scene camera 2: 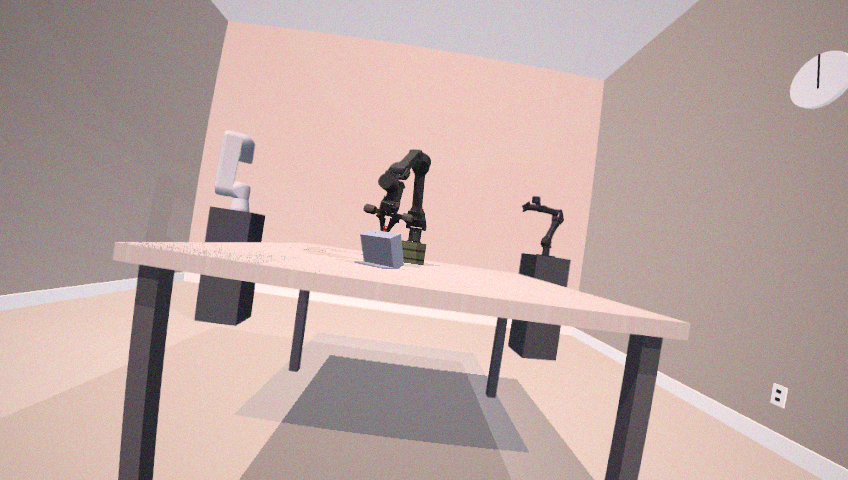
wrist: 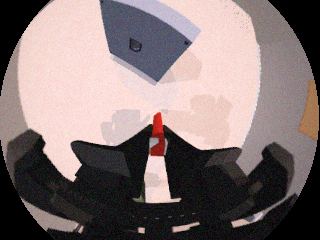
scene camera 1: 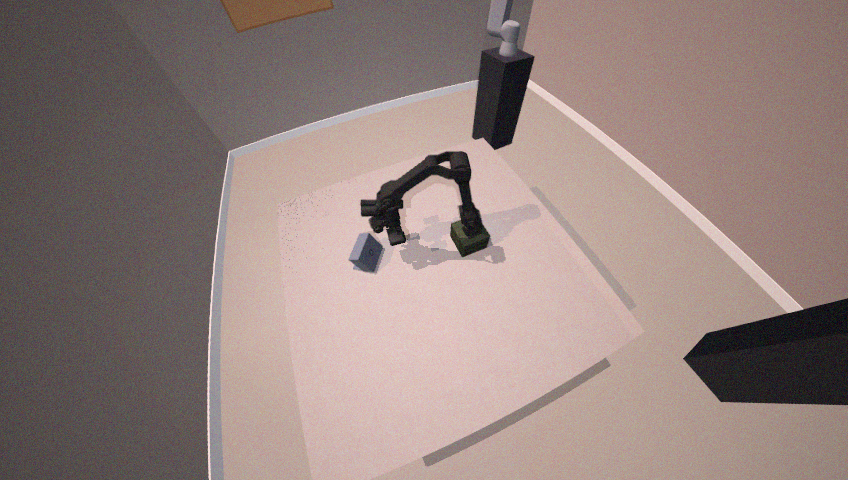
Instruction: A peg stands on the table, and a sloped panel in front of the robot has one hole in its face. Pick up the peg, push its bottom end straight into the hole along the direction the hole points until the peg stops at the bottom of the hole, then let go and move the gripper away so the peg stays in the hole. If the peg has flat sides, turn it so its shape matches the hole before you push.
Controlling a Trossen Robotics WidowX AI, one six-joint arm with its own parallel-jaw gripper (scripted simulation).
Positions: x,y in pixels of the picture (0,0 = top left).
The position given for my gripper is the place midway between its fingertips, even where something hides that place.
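There is a red peg here, and it is my gripper (scene camera 2: 383,236) that holds it.
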